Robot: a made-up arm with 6 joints.
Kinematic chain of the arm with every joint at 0, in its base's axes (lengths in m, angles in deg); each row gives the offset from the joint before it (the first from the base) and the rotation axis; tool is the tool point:
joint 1: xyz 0 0 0.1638 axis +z
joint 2: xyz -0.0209 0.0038 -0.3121 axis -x
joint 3: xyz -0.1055 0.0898 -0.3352 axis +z
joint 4: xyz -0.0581 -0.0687 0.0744 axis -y
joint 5: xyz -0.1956 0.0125 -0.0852 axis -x
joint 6: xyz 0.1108 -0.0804 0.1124 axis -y
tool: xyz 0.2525 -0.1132 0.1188
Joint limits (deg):
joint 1: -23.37..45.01
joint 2: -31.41..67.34
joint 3: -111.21..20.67
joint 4: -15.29..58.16
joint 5: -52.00..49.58
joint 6: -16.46..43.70
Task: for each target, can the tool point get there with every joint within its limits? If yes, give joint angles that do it. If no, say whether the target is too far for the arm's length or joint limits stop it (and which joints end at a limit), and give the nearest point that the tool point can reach.
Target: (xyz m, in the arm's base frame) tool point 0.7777 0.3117 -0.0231
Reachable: no: joint limits stop it (at a limit: joint 1, joint 3, joint 4, joint 5, joint 6) | nearest point 0.2113 0.2869 -0.0755 | short by 0.569 m
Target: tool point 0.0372 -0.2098 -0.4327
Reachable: yes | joints 6.72 -12.64 9.87 -9.54 -33.89 15.84
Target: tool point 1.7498 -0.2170 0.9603
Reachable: no: too far | nearest point 0.3118 -0.2599 0.0322 | short by 1.712 m
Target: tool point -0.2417 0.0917 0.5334
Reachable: no: joint limits stop it (at a limit: joint 1, joint 2, joint 6) | nearest point -0.2429 -0.0728 0.0881 | short by 0.475 m
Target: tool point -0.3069 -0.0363 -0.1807
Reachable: yes | joints 26.42 12.10 -73.11 47.54 24.14 -7.99
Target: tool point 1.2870 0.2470 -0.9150
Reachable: no: too far | nearest point 0.2798 -0.1309 -0.4534 | short by 1.171 m
